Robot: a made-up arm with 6 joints.
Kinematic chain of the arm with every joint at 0, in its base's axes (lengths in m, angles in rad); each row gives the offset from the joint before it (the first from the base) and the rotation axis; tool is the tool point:
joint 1: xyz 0 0 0.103 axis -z
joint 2: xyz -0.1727 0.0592 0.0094 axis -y
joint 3: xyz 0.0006 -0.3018 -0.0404 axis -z
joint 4: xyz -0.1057 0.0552 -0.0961 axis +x
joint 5: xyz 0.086 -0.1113 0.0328 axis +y
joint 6: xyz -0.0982 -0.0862 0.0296 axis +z
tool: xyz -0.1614 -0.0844 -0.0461
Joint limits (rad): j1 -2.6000..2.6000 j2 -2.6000..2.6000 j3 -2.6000..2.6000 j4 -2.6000..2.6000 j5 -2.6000..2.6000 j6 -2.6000..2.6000
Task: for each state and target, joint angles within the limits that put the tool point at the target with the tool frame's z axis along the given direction. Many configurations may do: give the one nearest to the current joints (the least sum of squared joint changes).
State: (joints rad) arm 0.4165 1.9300 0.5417 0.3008 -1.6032 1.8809
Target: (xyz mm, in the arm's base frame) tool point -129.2 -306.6 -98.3 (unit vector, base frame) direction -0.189 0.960 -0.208
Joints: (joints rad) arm -0.0809 1.6831 1.3468 -0.1960 -1.4344 2.0889
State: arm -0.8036 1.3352 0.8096 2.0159 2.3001 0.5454
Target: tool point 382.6 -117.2 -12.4 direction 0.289 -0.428 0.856
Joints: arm -0.2707 1.2784 0.9612 1.7763 2.0262 1.2859
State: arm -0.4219 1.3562 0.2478 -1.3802 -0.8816 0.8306
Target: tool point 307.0 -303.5 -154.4 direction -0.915 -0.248 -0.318
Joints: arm -1.2095 1.7935 0.5228 -0.7518 -0.5777 0.7083
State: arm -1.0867 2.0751 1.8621 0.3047 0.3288 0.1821
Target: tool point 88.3 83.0 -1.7 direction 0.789 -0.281 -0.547
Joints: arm -1.2119 2.6000 1.6585 0.4441 1.0346 0.0950
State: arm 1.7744 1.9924 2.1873 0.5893 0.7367 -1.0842
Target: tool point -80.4 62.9 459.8 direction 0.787 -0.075 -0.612
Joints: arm 1.4881 2.1232 2.6000 1.3659 0.1084 -0.7674
